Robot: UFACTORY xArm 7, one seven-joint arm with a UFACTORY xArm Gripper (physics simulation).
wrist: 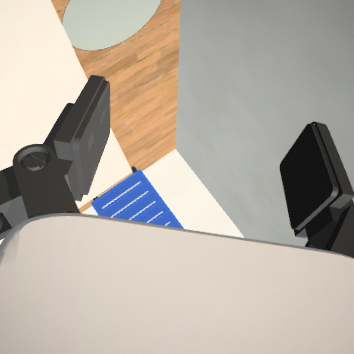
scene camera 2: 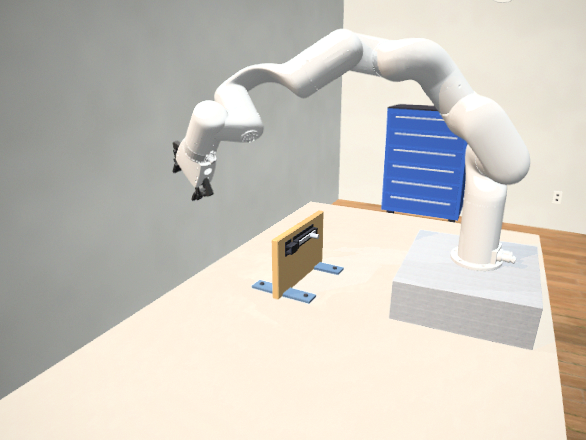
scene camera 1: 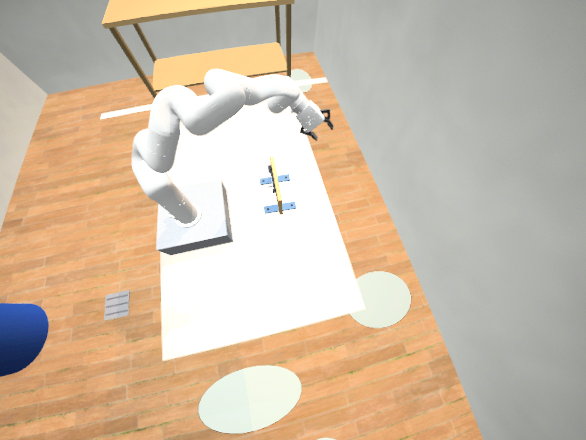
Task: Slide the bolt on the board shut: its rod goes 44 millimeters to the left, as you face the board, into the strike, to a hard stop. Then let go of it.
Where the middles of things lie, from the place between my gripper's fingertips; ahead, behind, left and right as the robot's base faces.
Labels:
I see my gripper 24 cm past the wooden board (scene camera 2: 287, 271), 16 cm to the left of it and 19 cm above it.

